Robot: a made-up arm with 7 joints. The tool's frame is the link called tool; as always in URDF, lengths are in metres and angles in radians. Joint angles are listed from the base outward.
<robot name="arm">
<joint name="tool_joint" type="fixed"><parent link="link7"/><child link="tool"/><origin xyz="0.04 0.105 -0.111" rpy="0 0 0"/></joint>
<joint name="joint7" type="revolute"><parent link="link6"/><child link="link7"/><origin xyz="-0.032 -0.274 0.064" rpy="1.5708 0 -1.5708"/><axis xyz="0 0 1"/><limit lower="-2.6" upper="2.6"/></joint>
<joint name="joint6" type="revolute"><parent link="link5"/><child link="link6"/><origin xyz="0.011 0.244 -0.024" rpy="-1.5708 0 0"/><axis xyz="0 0 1"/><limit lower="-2.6" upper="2.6"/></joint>
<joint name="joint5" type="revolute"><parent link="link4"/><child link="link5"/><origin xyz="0.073 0.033 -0.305" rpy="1.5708 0 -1.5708"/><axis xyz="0 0 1"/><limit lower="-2.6" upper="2.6"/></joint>
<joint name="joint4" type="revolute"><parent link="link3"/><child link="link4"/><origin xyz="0.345 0.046 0.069" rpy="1.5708 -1.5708 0"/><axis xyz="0 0 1"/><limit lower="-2.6" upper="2.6"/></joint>
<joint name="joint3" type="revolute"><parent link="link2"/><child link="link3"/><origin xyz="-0.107 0.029 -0.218" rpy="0 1.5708 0"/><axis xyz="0 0 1"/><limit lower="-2.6" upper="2.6"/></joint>
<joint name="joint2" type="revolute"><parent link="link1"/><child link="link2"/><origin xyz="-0.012 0.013 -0.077" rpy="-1.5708 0 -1.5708"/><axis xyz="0 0 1"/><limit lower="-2.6" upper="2.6"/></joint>
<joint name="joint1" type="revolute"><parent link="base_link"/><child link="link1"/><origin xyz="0 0 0.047" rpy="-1.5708 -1.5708 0"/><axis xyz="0 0 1"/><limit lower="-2.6" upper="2.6"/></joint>
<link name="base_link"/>
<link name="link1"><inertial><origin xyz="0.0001 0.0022 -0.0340"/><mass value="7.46"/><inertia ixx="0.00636" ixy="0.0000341" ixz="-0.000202" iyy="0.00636" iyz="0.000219" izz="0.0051"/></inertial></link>
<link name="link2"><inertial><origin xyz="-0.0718 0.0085 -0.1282"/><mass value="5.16"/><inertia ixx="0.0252" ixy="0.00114" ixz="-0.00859" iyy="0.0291" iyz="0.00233" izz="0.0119"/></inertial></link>
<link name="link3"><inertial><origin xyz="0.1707 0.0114 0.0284"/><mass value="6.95"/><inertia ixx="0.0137" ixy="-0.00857" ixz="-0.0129" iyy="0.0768" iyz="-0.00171" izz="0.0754"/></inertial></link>
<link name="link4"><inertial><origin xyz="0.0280 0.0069 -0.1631"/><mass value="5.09"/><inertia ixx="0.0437" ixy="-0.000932" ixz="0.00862" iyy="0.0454" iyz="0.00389" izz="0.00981"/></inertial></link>
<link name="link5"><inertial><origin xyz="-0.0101 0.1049 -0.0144"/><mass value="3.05"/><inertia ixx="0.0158" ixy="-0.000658" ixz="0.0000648" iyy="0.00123" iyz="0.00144" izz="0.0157"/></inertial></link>
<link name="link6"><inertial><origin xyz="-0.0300 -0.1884 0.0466"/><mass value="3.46"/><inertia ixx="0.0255" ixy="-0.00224" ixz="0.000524" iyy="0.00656" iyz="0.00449" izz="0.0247"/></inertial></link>
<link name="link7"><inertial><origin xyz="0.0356 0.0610 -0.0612"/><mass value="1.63"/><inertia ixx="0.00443" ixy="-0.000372" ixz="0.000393" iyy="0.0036" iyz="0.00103" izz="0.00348"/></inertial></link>
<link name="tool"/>
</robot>
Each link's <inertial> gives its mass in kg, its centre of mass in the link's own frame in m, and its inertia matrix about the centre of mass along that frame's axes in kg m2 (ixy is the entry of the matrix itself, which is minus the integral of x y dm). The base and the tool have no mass. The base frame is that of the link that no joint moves.
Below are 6 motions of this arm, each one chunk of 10 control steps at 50 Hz.
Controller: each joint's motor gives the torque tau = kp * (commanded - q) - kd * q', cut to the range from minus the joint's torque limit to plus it. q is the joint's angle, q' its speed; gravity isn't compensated. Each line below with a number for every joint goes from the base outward.
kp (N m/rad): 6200 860 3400 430 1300 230 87
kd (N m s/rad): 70 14 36 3.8 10 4.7 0.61
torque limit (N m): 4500 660 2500 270 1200 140 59
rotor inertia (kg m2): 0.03 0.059 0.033 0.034 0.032 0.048 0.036
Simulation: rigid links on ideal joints. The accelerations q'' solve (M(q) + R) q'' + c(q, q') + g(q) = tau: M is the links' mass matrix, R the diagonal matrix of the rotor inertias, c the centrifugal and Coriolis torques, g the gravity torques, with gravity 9.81 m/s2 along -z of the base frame. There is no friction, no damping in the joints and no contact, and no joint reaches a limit. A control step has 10 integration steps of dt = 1/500 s. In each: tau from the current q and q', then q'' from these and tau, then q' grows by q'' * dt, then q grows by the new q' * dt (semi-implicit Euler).
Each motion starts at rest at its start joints. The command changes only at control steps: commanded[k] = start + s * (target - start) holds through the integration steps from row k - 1 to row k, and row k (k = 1, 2, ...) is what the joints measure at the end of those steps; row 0 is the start. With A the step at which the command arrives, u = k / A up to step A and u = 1 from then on. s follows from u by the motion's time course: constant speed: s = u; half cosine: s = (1 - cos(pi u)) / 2; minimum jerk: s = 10 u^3 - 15 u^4 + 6 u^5; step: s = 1 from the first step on.
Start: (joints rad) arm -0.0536 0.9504 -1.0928 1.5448 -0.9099 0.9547 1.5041
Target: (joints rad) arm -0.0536 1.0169 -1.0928 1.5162 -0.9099 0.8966 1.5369
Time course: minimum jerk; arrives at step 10
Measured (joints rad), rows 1 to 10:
1: -0.0528 0.9501 -1.0898 1.5412 -0.9128 0.9537 1.5049
2: -0.0537 0.9535 -1.0868 1.5297 -0.9181 0.9526 1.5055
3: -0.0556 0.9591 -1.0842 1.5166 -0.9244 0.9494 1.5063
4: -0.0575 0.9667 -1.0820 1.5052 -0.9287 0.9431 1.5093
5: -0.0590 0.9766 -1.0805 1.4978 -0.9298 0.9336 1.5156
6: -0.0595 0.9879 -1.0800 1.4950 -0.9284 0.9224 1.5248
7: -0.0590 0.9995 -1.0807 1.4957 -0.9259 0.9121 1.5345
8: -0.0575 1.0101 -1.0821 1.4982 -0.9235 0.9050 1.5414
9: -0.0556 1.0183 -1.0839 1.5008 -0.9220 0.9022 1.5431
10: -0.0537 1.0234 -1.0855 1.5025 -0.9213 0.9030 1.5398

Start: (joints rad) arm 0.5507 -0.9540 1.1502 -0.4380 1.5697 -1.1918 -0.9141
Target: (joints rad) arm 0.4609 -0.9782 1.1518 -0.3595 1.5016 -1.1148 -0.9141
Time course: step
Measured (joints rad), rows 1 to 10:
1: 0.4932 -0.9677 1.1751 -0.4036 1.5679 -1.1816 -0.9162
2: 0.4566 -0.9760 1.1595 -0.3425 1.4952 -1.1942 -0.9194
3: 0.4401 -0.9795 1.1336 -0.3312 1.4347 -1.1492 -0.9136
4: 0.4343 -0.9781 1.1179 -0.3607 1.4281 -1.0607 -0.8971
5: 0.4375 -0.9718 1.1126 -0.3861 1.4560 -0.9989 -0.8874
6: 0.4441 -0.9624 1.1170 -0.3835 1.4848 -0.9992 -0.8977
7: 0.4501 -0.9522 1.1283 -0.3591 1.5022 -1.0425 -0.9225
8: 0.4549 -0.9434 1.1409 -0.3319 1.5100 -1.0897 -0.9443
9: 0.4582 -0.9378 1.1504 -0.3164 1.5094 -1.1143 -0.9483
10: 0.4594 -0.9363 1.1546 -0.3148 1.5016 -1.1120 -0.9321

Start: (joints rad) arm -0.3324 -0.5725 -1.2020 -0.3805 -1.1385 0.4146 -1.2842
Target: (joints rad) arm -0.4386 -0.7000 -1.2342 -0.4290 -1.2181 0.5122 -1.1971
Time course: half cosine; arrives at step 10
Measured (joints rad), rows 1 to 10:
1: -0.3322 -0.5713 -1.1998 -0.3801 -1.1414 0.4157 -1.2817
2: -0.3325 -0.5692 -1.1950 -0.3784 -1.1498 0.4214 -1.2771
3: -0.3351 -0.5684 -1.1896 -0.3748 -1.1633 0.4364 -1.2727
4: -0.3414 -0.5716 -1.1858 -0.3693 -1.1804 0.4642 -1.2681
5: -0.3522 -0.5807 -1.1852 -0.3633 -1.1994 0.5045 -1.2601
6: -0.3670 -0.5964 -1.1882 -0.3593 -1.2179 0.5531 -1.2463
7: -0.3844 -0.6181 -1.1944 -0.3599 -1.2335 0.6019 -1.2272
8: -0.4023 -0.6435 -1.2026 -0.3668 -1.2437 0.6410 -1.2068
9: -0.4183 -0.6697 -1.2117 -0.3800 -1.2469 0.6612 -1.1900
10: -0.4306 -0.6936 -1.2204 -0.3980 -1.2427 0.6568 -1.1797

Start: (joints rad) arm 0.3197 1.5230 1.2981 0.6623 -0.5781 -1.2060 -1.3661
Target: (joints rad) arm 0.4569 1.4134 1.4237 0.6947 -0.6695 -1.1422 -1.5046
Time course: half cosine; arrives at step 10
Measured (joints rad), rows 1 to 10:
1: 0.3230 1.5227 1.2969 0.6618 -0.5815 -1.2019 -1.3670
2: 0.3351 1.5211 1.2996 0.6609 -0.5909 -1.1910 -1.3709
3: 0.3537 1.5169 1.3076 0.6640 -0.6038 -1.1775 -1.3799
4: 0.3755 1.5092 1.3207 0.6704 -0.6168 -1.1638 -1.3948
5: 0.3981 1.4972 1.3383 0.6775 -0.6289 -1.1515 -1.4159
6: 0.4192 1.4813 1.3582 0.6836 -0.6405 -1.1417 -1.4418
7: 0.4373 1.4620 1.3778 0.6884 -0.6526 -1.1349 -1.4686
8: 0.4511 1.4405 1.3942 0.6917 -0.6644 -1.1305 -1.4905
9: 0.4598 1.4183 1.4051 0.6933 -0.6744 -1.1278 -1.5028
10: 0.4627 1.3975 1.4093 0.6934 -0.6805 -1.1268 -1.5036

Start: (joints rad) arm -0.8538 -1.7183 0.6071 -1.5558 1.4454 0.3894 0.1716
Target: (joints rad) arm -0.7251 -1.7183 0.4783 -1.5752 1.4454 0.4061 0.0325
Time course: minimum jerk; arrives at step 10
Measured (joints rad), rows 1 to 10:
1: -0.8504 -1.7184 0.6028 -1.5594 1.4452 0.3891 0.1706
2: -0.8444 -1.7182 0.5957 -1.5701 1.4457 0.3896 0.1666
3: -0.8323 -1.7178 0.5811 -1.5838 1.4468 0.3920 0.1581
4: -0.8139 -1.7172 0.5596 -1.5988 1.4472 0.3957 0.1420
5: -0.7915 -1.7160 0.5346 -1.6144 1.4469 0.4012 0.1169
6: -0.7680 -1.7140 0.5105 -1.6298 1.4468 0.4086 0.0863
7: -0.7469 -1.7108 0.4912 -1.6435 1.4470 0.4167 0.0581
8: -0.7309 -1.7065 0.4793 -1.6540 1.4479 0.4237 0.0404
9: -0.7217 -1.7013 0.4752 -1.6595 1.4495 0.4277 0.0374
10: -0.7183 -1.6956 0.4762 -1.6586 1.4514 0.4273 0.0464

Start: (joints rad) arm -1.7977 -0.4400 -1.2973 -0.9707 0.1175 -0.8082 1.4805
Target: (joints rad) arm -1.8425 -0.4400 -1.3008 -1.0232 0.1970 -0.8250 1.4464
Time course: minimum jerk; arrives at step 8
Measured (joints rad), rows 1 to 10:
1: -1.7948 -0.4386 -1.2985 -0.9700 0.1194 -0.8098 1.4793
2: -1.7933 -0.4281 -1.2982 -0.9715 0.1264 -0.8134 1.4746
3: -1.7960 -0.4107 -1.2965 -0.9768 0.1432 -0.8174 1.4668
4: -1.8023 -0.3932 -1.2954 -0.9841 0.1690 -0.8246 1.4567
5: -1.8106 -0.3798 -1.2958 -0.9925 0.1969 -0.8377 1.4443
6: -1.8188 -0.3731 -1.2970 -1.0030 0.2185 -0.8549 1.4316
7: -1.8245 -0.3740 -1.2986 -1.0153 0.2279 -0.8720 1.4229
8: -1.8271 -0.3813 -1.2999 -1.0282 0.2248 -0.8846 1.4223
9: -1.8279 -0.3917 -1.3009 -1.0396 0.2148 -0.8896 1.4293
10: -1.8291 -0.4024 -1.3017 -1.0461 0.2055 -0.8866 1.4398

